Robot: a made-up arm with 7 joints.
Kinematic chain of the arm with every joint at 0, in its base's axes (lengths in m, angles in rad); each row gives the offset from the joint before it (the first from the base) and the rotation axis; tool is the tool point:
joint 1: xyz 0 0 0.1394 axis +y
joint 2: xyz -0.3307 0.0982 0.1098 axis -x
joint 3: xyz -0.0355 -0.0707 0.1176 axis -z
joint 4: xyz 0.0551 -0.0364 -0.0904 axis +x
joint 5: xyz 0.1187 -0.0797 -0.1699 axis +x
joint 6: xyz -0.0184 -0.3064 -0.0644 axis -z
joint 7: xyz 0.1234 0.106 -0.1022 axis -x
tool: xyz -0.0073 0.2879 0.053
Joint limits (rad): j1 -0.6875..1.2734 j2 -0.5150..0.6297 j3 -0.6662..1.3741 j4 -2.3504..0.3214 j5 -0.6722..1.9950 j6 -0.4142..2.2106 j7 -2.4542..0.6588
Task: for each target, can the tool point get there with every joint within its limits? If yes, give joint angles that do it. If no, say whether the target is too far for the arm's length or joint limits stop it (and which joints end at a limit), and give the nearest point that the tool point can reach.
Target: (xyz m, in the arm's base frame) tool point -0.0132 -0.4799 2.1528
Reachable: no: too far | nearest point -0.0087 -0.2728 1.4732 | short by 0.710 m
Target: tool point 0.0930 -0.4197 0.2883
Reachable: yes | joints 1.0467 -0.0617 0.4286 -1.2236 0.5871 0.5634 -0.3800
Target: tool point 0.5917 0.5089 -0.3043
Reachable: no: joint limits stop it (at a limit: joint 1, joint 2, joint 3, joint 6) | nearest point 0.4823 0.4469 -0.2712 | short by 0.130 m
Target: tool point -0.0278 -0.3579 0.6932
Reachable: yes | joints 0.3281 0.1478 0.8245 -1.2746 -0.1372 1.0119 -0.8567
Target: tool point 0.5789 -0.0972 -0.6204
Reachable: no: joint limits stop it (at a limit: joint 1, joint 2, joint 6) | nearest point 0.4640 -0.0863 -0.5431 | short by 0.139 m
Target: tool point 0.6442 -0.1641 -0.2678
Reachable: no: joint limits stop it (at a limit: joint 1, joint 2, joint 6) | nearest point 0.5879 -0.1545 -0.2526 | short by 0.059 m
